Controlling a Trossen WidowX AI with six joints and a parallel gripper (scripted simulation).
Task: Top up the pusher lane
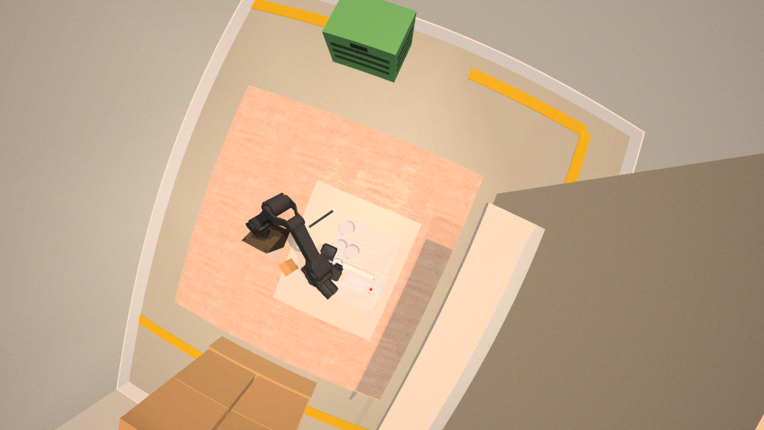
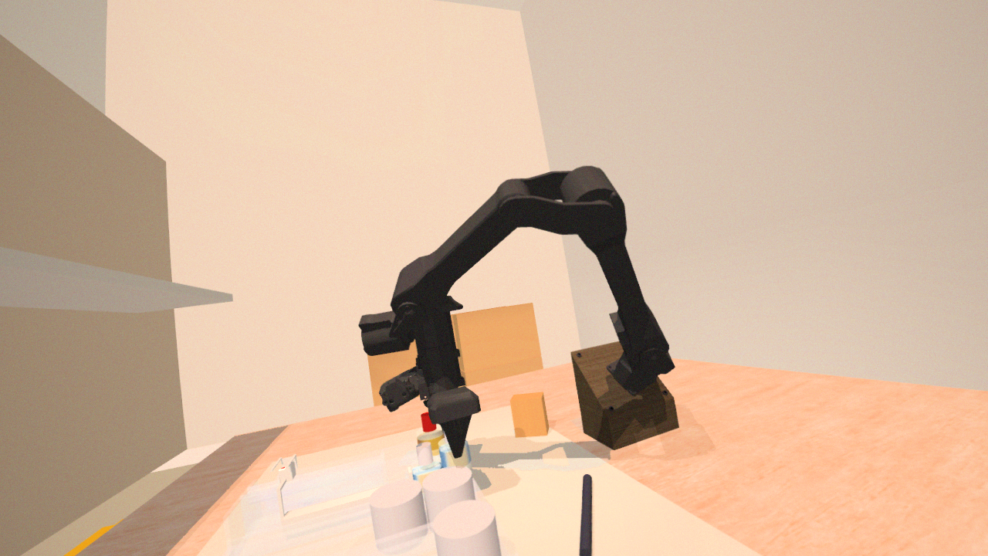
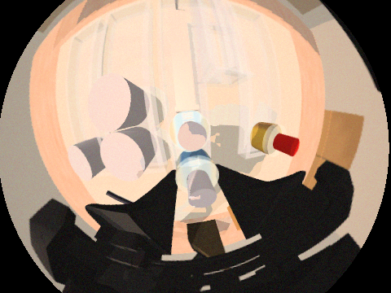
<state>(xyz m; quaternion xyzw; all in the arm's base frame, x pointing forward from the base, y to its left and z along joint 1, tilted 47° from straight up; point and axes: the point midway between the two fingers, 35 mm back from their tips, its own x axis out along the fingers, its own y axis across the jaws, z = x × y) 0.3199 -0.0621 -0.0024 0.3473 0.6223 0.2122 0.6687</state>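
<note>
Right now my gripper tip is 160 mm short of the clear pusher lane, 40 mm to the left of it and 30 mm above it. Also, from my gripper tip: black rod: 170 mm to the left, 90 mm behind, 40 mm below; shelf: 520 mm ahead, 320 mm above, 70 mm to the right; pusher plate: 150 mm ahead, 50 mm to the right.
</note>
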